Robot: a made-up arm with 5 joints.
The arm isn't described. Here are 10 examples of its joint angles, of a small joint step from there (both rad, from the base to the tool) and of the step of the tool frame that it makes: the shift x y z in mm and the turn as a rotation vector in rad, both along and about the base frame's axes.
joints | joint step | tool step
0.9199 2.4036 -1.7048 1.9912 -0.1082 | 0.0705 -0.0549 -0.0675 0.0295 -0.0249 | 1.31 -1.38 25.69 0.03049 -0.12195 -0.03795
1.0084 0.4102 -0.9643 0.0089 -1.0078 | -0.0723 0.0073 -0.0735 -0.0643 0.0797 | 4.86 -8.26 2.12 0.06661 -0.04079 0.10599
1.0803 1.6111 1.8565 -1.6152 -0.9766 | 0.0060 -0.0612 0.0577 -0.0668 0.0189 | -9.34 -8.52 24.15 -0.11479 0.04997 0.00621
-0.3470 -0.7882 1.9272 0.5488 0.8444 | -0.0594 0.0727 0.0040 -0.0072 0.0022 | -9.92 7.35 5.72 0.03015 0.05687 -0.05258
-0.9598 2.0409 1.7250 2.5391 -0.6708 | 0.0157 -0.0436 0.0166 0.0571 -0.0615 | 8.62 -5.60 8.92 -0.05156 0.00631 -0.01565
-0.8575 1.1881 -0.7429 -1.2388 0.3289 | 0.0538 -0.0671 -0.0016 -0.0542 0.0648 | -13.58 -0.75 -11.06 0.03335 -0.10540 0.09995
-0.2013 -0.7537 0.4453 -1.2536 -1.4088 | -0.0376 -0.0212 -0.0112 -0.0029 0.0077 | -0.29 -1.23 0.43 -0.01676 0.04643 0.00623
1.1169 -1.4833 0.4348 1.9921 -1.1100 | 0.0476 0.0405 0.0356 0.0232 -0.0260 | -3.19 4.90 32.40 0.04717 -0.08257 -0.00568
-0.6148 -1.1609 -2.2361 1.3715 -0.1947 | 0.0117 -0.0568 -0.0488 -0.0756 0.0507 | -11.01 -9.73 9.53 0.02830 -0.06957 -0.02196
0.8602 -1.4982 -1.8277 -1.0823 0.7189 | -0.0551 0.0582 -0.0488 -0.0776 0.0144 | 0.72 4.62 -4.66 0.06664 0.03879 0.11573
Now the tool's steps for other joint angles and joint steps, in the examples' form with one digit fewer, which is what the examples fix.
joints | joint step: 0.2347 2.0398 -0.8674 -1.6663 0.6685 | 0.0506 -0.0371 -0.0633 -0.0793 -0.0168
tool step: 16.2 4.0 5.3 0.0000 -0.0677 -0.0954
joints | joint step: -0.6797 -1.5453 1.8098 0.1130 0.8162 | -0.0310 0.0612 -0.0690 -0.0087 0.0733
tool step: -17.9 5.1 -1.9 0.0588 0.0771 -0.1787
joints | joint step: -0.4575 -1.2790 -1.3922 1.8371 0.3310 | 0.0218 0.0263 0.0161 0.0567 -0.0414
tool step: 18.3 -0.6 -4.6 -0.0317 0.0143 -0.0458
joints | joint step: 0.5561 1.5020 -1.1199 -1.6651 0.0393 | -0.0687 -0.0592 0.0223 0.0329 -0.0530
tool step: 1.1 10.6 -9.5 -0.0624 0.1318 0.0102
